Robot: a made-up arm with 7 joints.
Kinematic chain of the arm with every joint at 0, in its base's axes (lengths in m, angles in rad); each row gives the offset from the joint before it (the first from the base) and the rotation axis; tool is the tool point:
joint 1: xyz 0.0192 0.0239 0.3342 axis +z
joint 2: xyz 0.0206 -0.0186 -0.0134 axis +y
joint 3: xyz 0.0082 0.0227 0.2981 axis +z
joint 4: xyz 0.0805 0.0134 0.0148 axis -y
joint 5: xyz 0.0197 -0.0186 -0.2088 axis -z
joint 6: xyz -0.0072 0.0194 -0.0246 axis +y
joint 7: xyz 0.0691 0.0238 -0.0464 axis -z
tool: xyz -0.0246 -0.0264 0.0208
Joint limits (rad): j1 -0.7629..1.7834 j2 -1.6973..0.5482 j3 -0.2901..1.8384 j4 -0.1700..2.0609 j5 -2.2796..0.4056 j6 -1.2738..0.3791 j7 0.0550..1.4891
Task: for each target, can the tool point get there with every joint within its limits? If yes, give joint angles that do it. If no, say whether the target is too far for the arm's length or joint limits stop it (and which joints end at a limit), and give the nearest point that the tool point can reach.
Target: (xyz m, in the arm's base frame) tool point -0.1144 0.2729 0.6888
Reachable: yes | joints -0.1751 -1.0006 0.6802 1.7193 -0.6388 -1.1412 0.7779
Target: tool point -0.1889 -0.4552 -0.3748
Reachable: no: too far | nearest point -0.1783 -0.4309 0.1276 | short by 0.503 m
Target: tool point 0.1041 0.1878 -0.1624
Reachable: no: joint limits stop it (at a limit: joint 1, joint 2, joint 3, joint 7) | nearest point 0.1018 0.2799 0.1709 | short by 0.346 m
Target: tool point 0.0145 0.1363 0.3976
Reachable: yes | joints 0.9003 -0.2818 0.7320 0.2616 -1.9755 -0.1332 1.2213
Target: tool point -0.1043 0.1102 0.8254
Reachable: yes | joints 1.0235 -0.6764 0.3643 1.8863 -0.9879 0.2117 0.4874
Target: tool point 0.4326 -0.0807 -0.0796
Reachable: no: joint limits stop it (at a limit: joint 2, joint 5, joint 6, joint 7) | nearest point 0.3422 -0.0578 0.2687 | short by 0.361 m
